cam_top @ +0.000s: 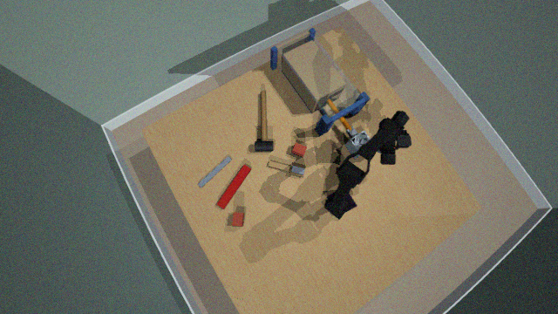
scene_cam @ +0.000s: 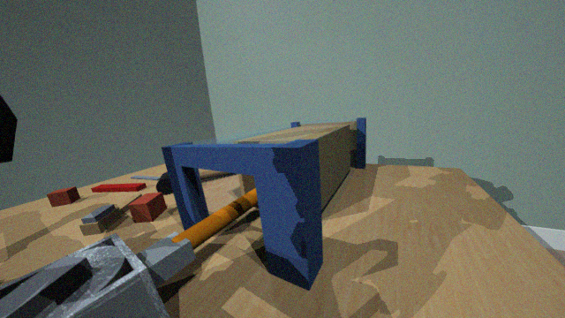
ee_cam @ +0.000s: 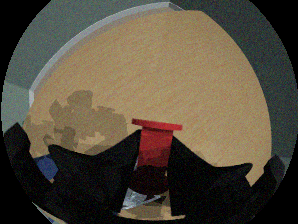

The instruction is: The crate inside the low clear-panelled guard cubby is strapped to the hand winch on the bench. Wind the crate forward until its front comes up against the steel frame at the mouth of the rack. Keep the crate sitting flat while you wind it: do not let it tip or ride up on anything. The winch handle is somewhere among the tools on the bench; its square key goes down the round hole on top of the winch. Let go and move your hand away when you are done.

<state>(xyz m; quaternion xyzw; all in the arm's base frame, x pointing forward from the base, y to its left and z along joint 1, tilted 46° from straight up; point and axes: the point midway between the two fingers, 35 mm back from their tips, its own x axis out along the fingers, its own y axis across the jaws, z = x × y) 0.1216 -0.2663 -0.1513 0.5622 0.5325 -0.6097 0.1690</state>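
Now: gripper tip 25 cm short of the blue frame, 8 cm to the right of it and 3 cm above it. Also, from my gripper tip: red grip (1 cm to the left, 1 cm ahead); brush-like tool (44 cm to the left, 15 cm ahead, 11 cm below); grey winch (10 cm below, 8 cm ahead, 6 cm to the left).
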